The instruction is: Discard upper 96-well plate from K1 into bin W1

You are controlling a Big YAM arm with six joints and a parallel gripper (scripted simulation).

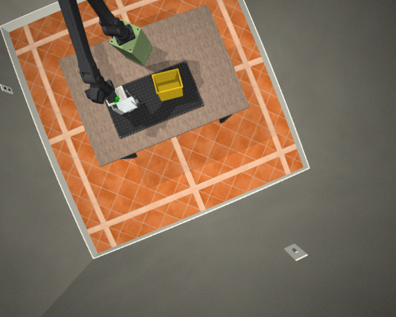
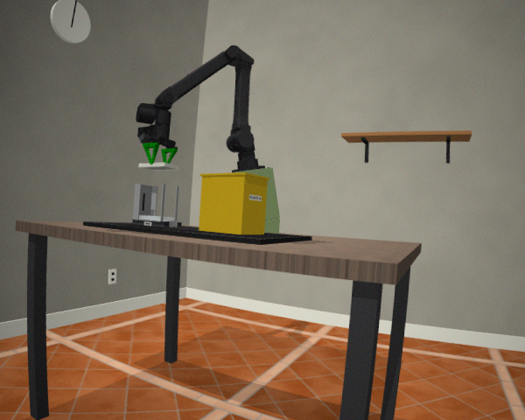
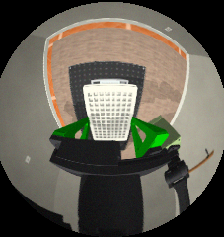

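My hand is 34 cm to the right of the yellow plastics bin W1, 14 cm above it and 1 cm short of it.
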